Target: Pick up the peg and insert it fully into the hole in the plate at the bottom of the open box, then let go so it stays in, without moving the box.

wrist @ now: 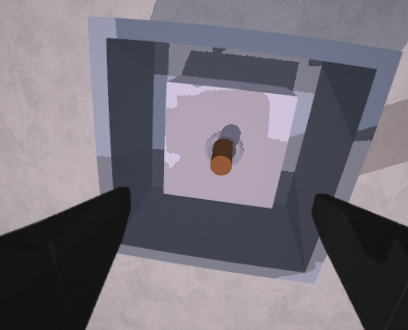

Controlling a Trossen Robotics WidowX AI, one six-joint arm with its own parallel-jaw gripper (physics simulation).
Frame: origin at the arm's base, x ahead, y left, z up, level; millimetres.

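Seen in the pictures: gripper, between the fingertips: (pixel 223 200).
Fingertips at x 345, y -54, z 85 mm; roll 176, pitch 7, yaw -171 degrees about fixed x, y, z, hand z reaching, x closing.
Observation:
A point is followed by its place in that frame.
The orange-brown peg (pixel 221 165) @[x 347, y -43, z 27 mm] stands in the hole of the pale plate (pixel 200 115) @[x 369, y -64, z -3 mm], inside the open blue-grey box (pixel 240 37) @[x 354, y -118, z 38 mm]. Its round top faces the camera, and a ring around the hole shows at its base. Part of the peg stands above the plate; how deep it sits in the hole is hidden. My gripper (pixel 223 200) @[x 345, y -54, z 85 mm] is open, with one black finger at the left and one at the right. The fingertips are well apart from the peg, which stands between and beyond them in the view. The fingers hold nothing.
The box walls rise on all sides of the plate. The fingertips overlap the lower left and lower right of the box in the view. A light mottled surface (pixel 45 100) @[x 533, y -30, z -60 mm] surrounds the box, with shadows at the top and right.

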